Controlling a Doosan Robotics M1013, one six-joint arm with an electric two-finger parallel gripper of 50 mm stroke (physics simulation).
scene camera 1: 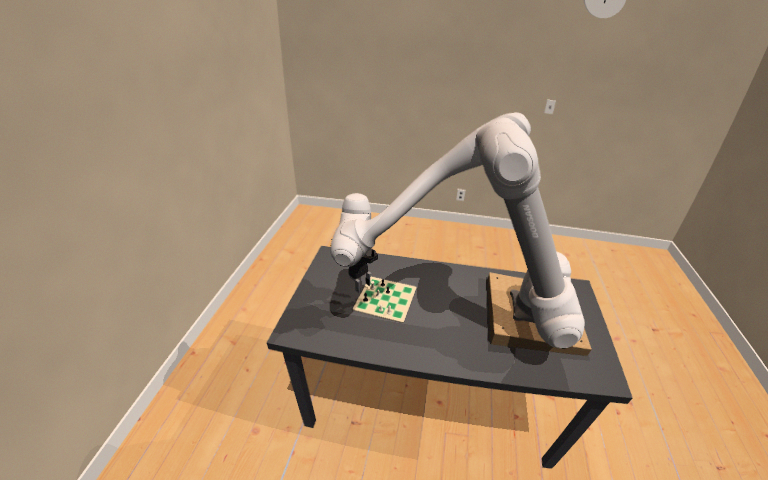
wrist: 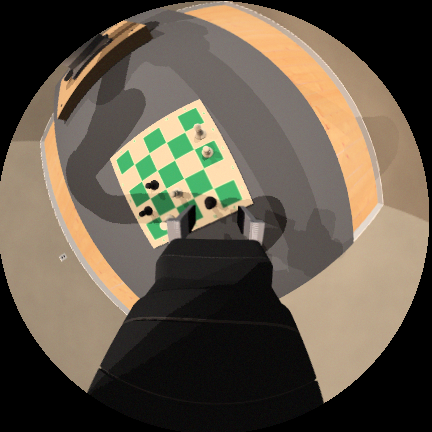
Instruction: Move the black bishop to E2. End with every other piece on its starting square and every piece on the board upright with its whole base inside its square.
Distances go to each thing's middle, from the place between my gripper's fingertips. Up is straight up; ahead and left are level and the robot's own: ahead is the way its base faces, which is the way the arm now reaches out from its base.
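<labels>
I see the chessboard (scene camera 1: 400, 296), and counted from my hand it is 4 cm to the right, 8 cm below and 9 cm behind.
</labels>
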